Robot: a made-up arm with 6 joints.
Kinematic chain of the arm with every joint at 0, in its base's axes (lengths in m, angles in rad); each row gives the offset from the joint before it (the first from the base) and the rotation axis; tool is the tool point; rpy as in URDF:
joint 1: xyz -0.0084 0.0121 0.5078 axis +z
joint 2: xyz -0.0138 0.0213 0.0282 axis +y
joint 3: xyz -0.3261 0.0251 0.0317 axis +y
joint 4: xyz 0.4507 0.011 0.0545 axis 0.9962 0 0.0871
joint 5: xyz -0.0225 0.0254 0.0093 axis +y
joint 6: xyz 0.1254 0.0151 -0.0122 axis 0.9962 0 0.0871
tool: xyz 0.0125 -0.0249 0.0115 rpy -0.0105 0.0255 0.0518
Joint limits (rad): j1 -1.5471..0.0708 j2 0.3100..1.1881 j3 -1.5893..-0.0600 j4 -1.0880..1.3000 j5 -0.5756..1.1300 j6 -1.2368..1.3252
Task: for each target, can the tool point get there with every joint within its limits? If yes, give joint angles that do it. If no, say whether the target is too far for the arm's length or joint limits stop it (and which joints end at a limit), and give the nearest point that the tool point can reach.
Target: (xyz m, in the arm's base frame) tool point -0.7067 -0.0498 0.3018
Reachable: no: joint limits stop it (at a limit: joint 1, joint 2, joint 3, joint 4, joint 5) | nearest point -0.0554 -0.0591 0.4264 | short by 0.663 m
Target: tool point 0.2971 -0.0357 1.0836
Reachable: yes | joints -0.3707 0.9214 -1.4036 -0.2013 0.4020 -0.2450
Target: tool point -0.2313 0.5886 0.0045
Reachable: no: joint limits stop it (at a limit: joint 1, joint 2, joint 3, joint 6) | nearest point 0.0547 0.1666 0.3992 | short by 0.645 m
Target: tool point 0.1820 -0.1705 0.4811
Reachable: yes | joints -1.0755 0.9320 -0.2757 0.1302 0.4908 0.0747
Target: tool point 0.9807 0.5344 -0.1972
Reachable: no: too far | nearest point 0.2962 0.1454 0.4614 | short by 1.026 m
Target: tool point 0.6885 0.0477 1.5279
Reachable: no: too far | nearest point 0.3673 0.0313 1.1762 | short by 0.477 m
